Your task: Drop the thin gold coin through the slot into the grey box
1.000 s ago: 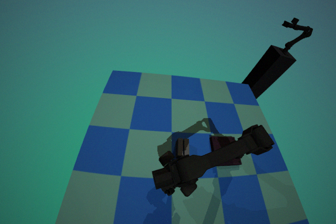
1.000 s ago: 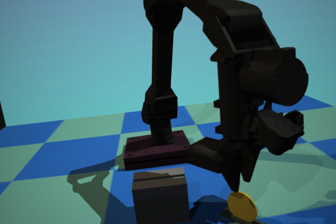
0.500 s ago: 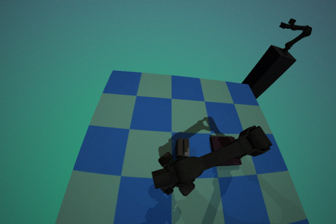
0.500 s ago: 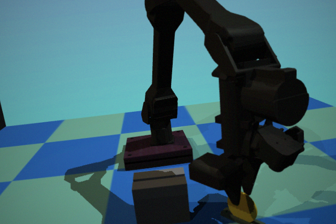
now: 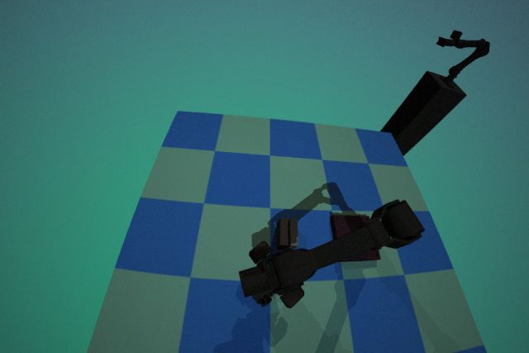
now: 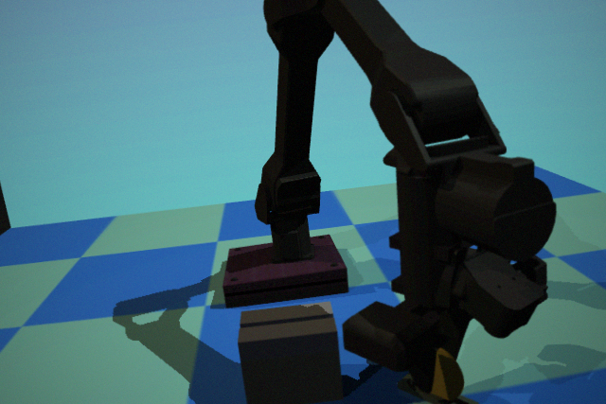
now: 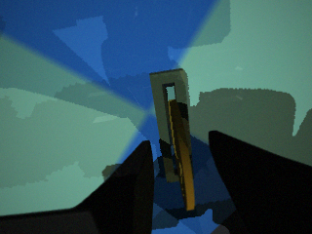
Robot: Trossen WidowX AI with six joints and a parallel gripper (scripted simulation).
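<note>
Right now my gripper tip is 10 mm below the gold coin.
</note>
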